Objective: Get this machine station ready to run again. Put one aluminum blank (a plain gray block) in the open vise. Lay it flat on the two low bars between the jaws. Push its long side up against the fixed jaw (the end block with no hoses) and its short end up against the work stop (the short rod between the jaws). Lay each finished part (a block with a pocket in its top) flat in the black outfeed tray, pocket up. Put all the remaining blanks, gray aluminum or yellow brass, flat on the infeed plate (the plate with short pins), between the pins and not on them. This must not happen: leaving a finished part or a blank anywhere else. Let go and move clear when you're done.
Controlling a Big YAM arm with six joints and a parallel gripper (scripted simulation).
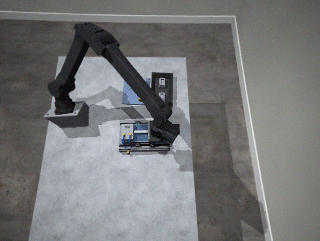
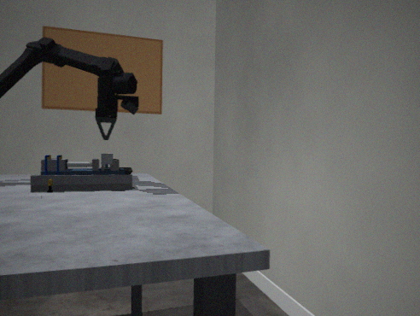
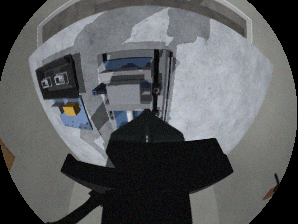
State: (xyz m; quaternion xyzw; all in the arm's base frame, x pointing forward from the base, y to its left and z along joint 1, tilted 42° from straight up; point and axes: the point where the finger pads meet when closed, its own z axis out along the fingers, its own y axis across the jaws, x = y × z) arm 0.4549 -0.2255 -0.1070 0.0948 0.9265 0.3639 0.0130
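The gray block lies 70 mm below my hand, 40 mm to the left of it and 10 mm ahead of it. Also, from my hand: yellow brass blank: 300 mm to the left, 140 mm below, 30 mm behind; vise: 130 mm below, 60 mm behind, 50 mm to the left; blue infeed plate: 350 mm to the left, 170 mm below, 60 mm behind.
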